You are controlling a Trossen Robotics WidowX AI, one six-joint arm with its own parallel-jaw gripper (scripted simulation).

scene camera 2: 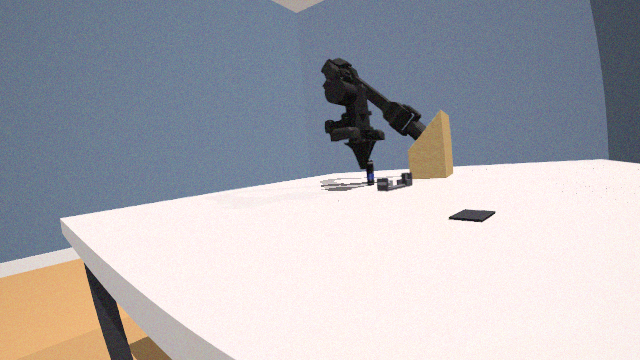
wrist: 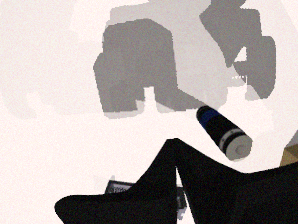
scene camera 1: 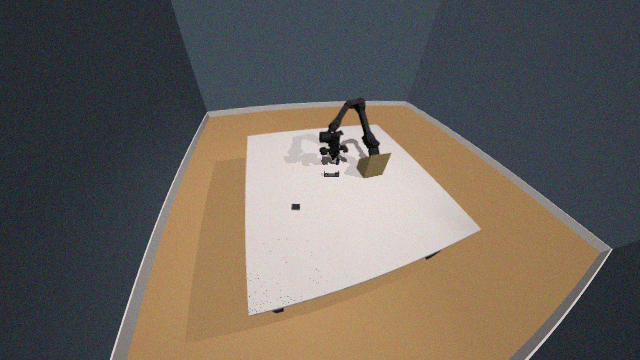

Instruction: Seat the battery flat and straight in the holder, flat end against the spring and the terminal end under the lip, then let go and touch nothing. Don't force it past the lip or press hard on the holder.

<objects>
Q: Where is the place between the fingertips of my gripper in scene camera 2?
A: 363,169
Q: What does my gripper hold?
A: Nothing.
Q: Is my gripper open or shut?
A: Shut.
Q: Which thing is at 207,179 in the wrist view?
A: My gripper.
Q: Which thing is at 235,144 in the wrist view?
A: A battery.
</objects>
